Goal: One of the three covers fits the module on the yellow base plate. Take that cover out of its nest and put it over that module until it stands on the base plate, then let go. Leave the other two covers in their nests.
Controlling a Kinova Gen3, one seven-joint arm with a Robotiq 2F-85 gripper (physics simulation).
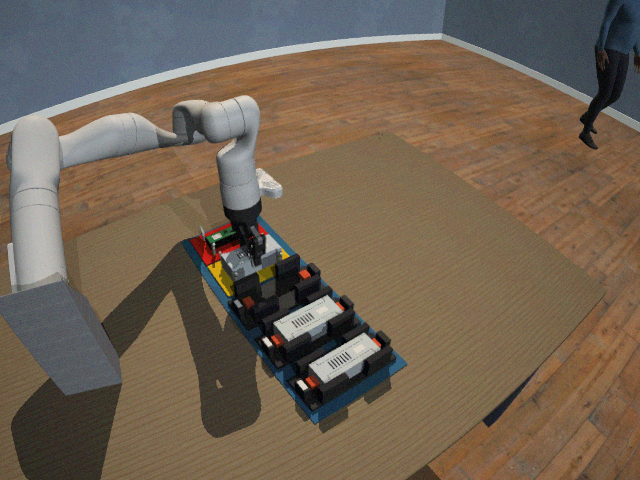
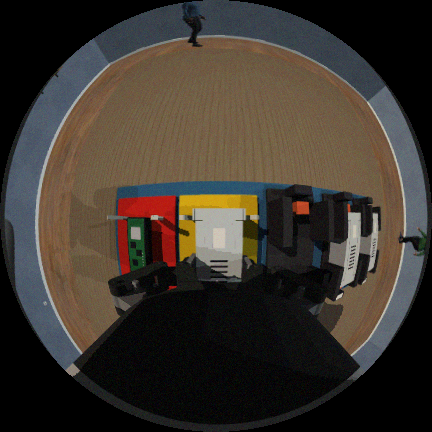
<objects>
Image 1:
my gripper: 251, 257
light grey cover: 238, 261
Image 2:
my gripper: 218, 262
light grey cover: 218, 231
yellow base plate: 186, 202
red base plate: 163, 242
</objects>
